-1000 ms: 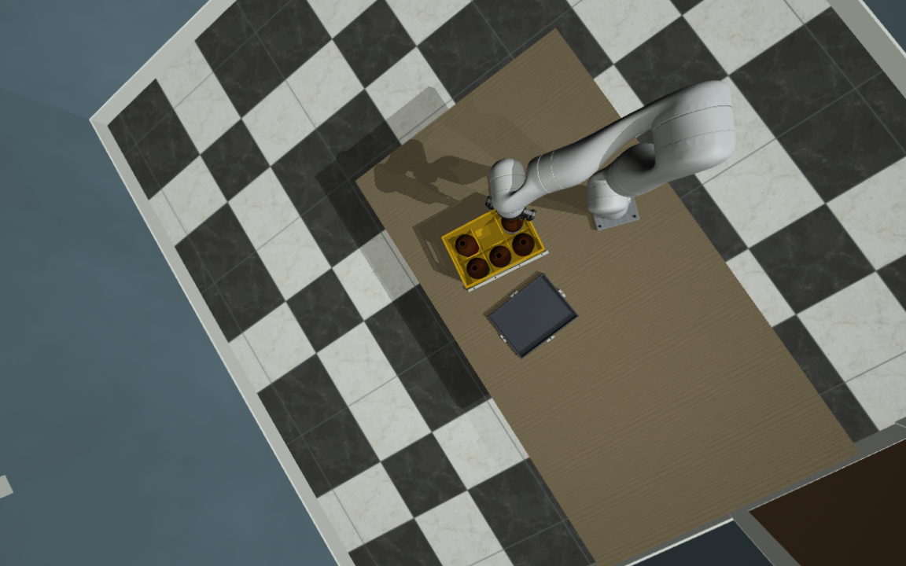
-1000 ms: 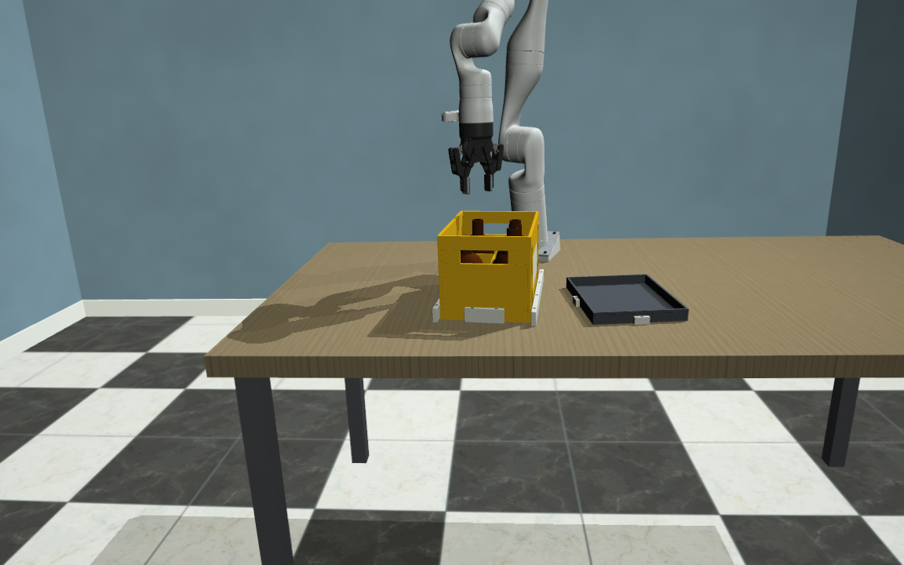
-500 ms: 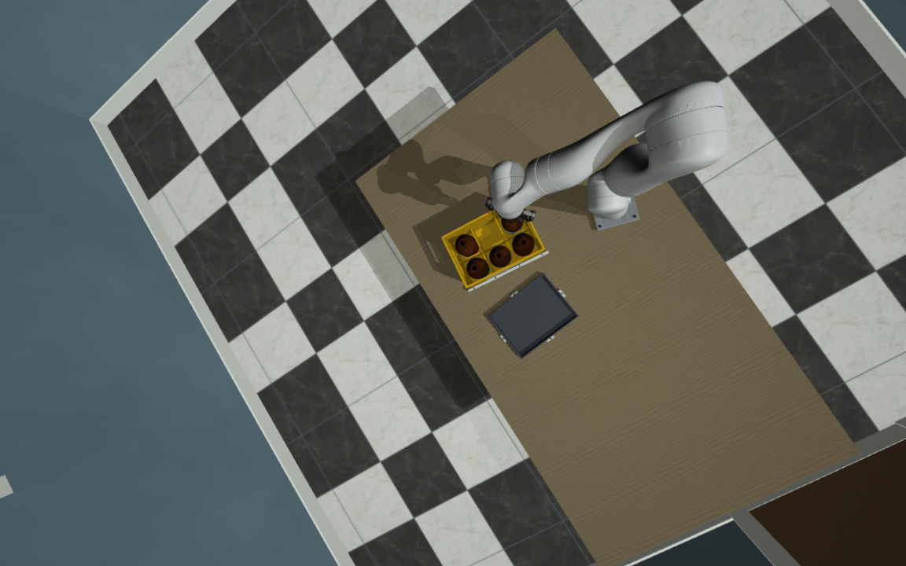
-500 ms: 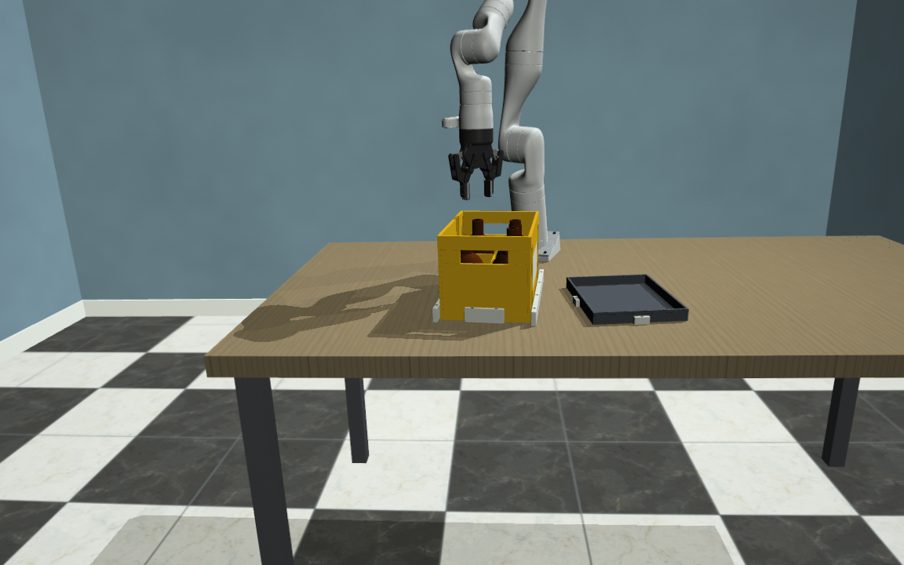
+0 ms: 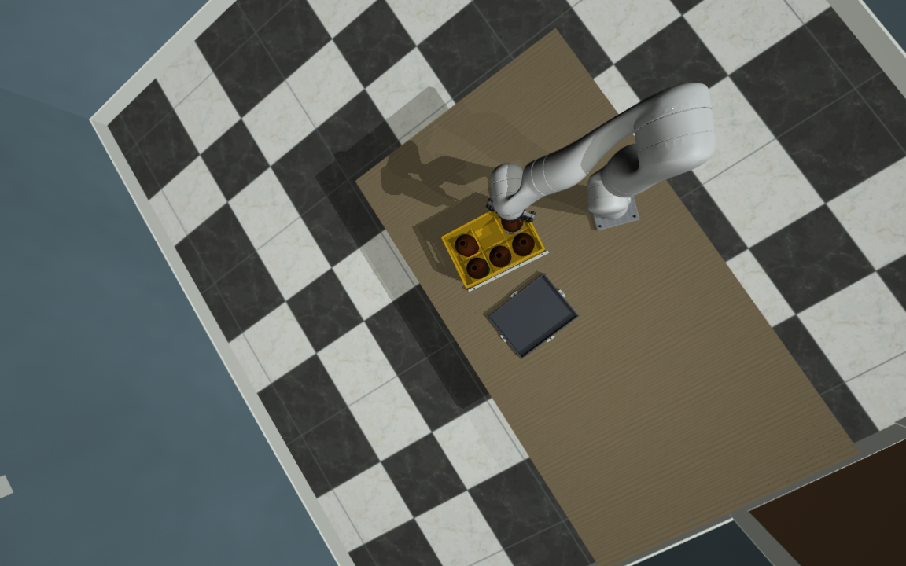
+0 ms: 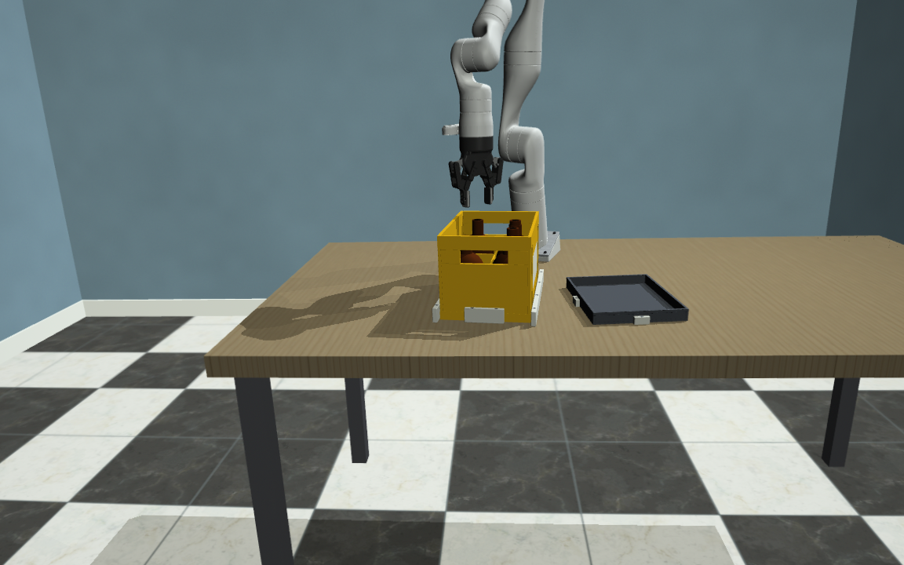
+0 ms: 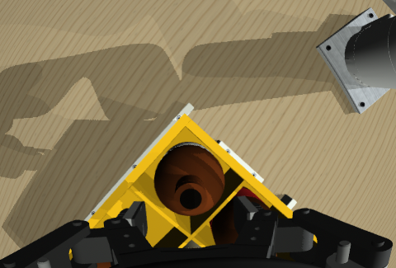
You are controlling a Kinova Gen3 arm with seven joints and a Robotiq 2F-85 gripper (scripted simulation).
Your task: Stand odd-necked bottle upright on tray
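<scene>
Now: hand 120 mm above the brown bottle, 80 mm to the right of it and 30 mm short of it. The rest, counted from my hand: yellow crate: 130 mm below, 100 mm ahead, 20 mm to the left; dark tray: 280 mm to the left, 200 mm below, 180 mm ahead.
</scene>
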